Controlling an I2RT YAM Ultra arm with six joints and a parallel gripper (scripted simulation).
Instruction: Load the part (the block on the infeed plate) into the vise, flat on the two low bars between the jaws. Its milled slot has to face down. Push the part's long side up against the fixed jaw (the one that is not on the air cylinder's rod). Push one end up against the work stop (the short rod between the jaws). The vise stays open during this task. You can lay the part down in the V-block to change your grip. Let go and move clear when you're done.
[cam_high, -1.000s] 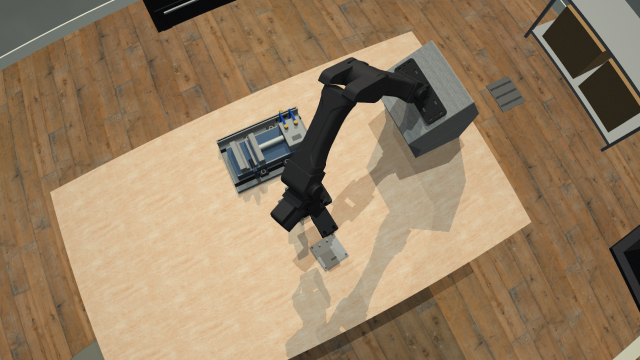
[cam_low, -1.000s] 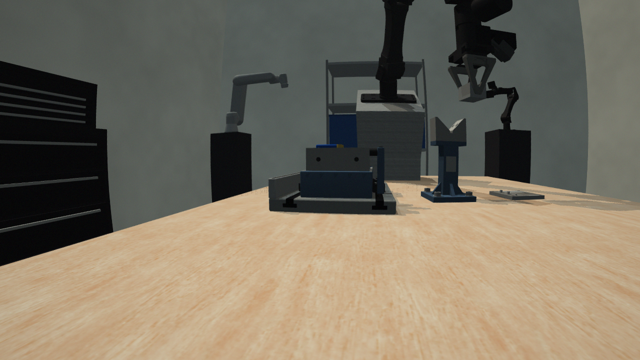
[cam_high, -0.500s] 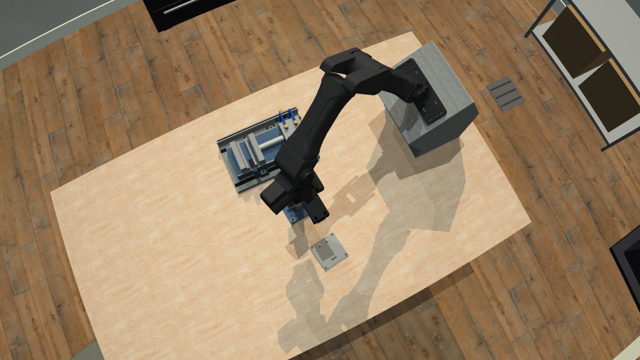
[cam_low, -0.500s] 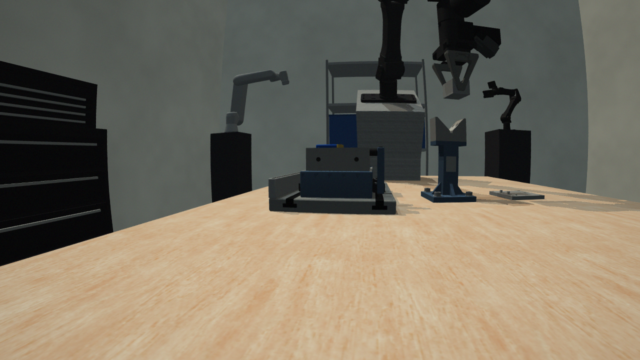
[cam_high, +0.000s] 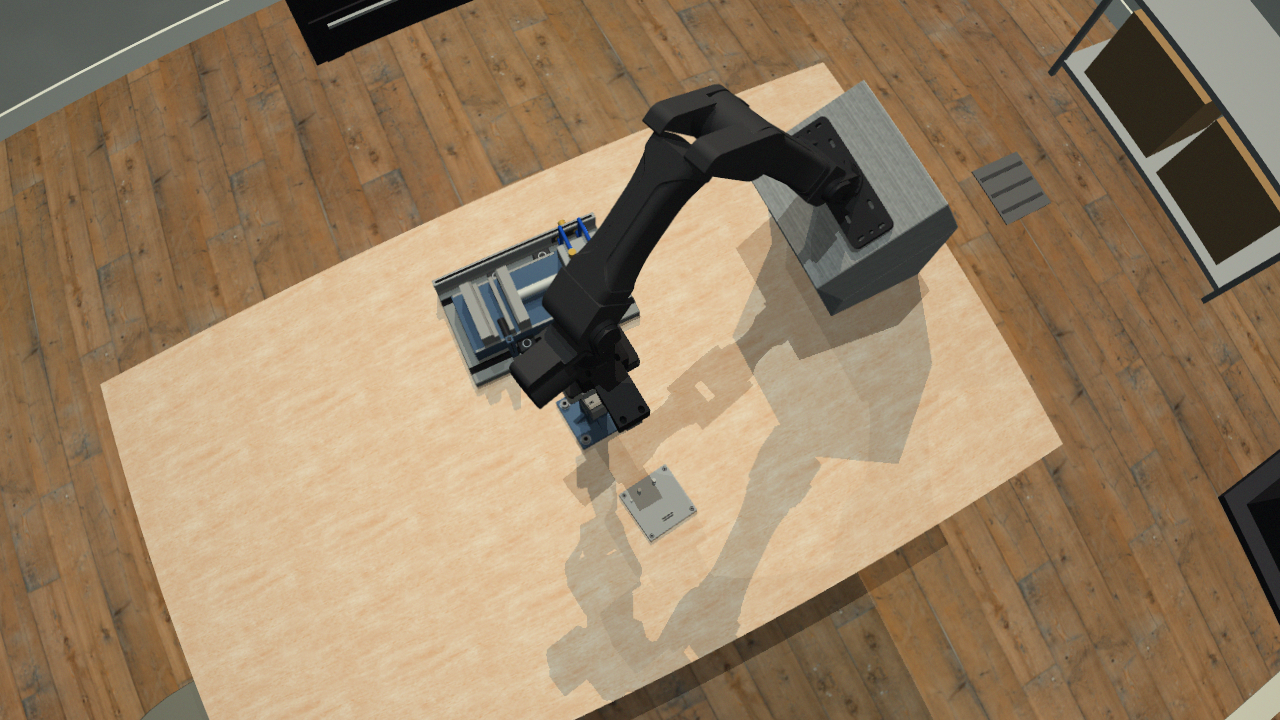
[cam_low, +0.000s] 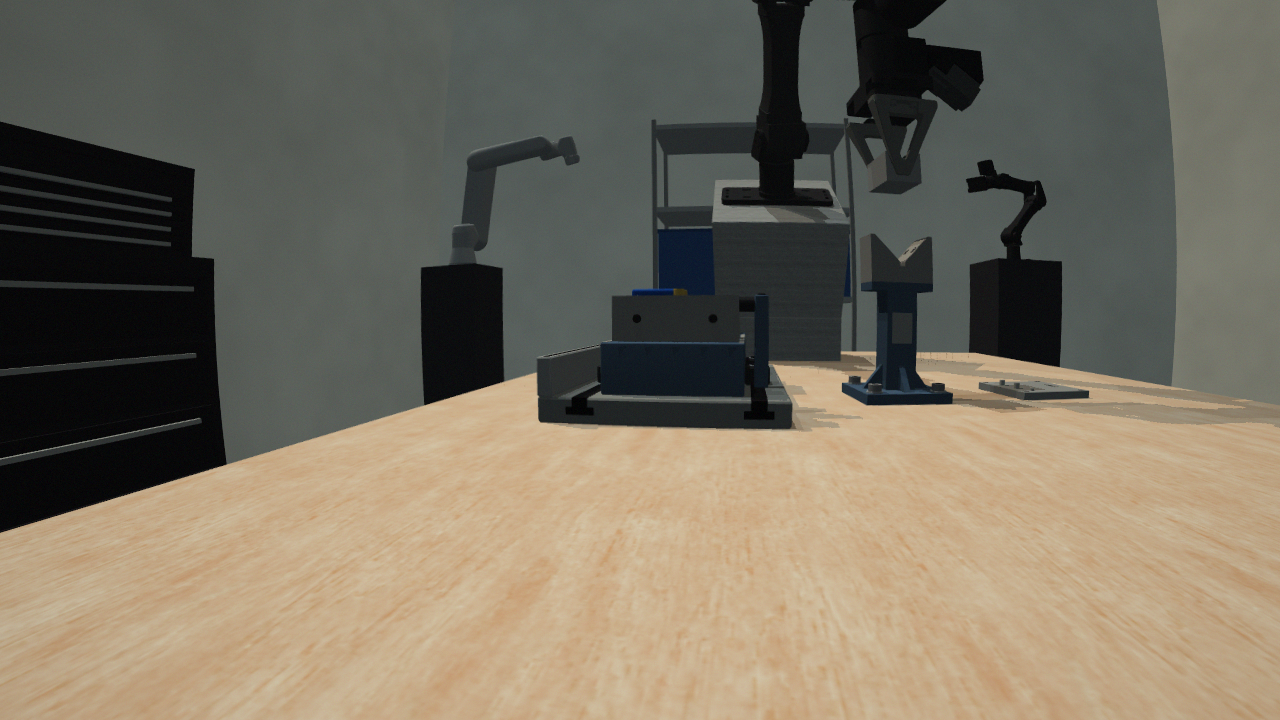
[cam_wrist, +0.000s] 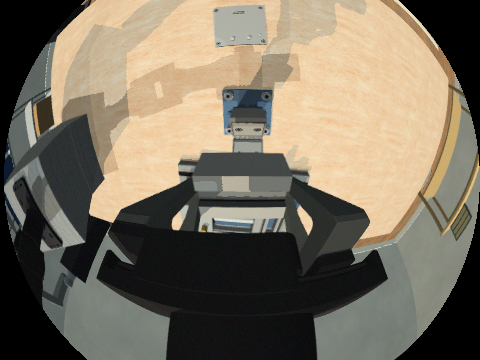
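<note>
Right now the part is 10 mm above my hand. Round my hand: work stop rod 80 mm ahead, 170 mm to the right, 140 mm below; air cylinder 80 mm behind, 210 mm to the right, 150 mm below; fixed jaw 110 mm ahead, 210 mm to the right, 150 mm below.
</note>
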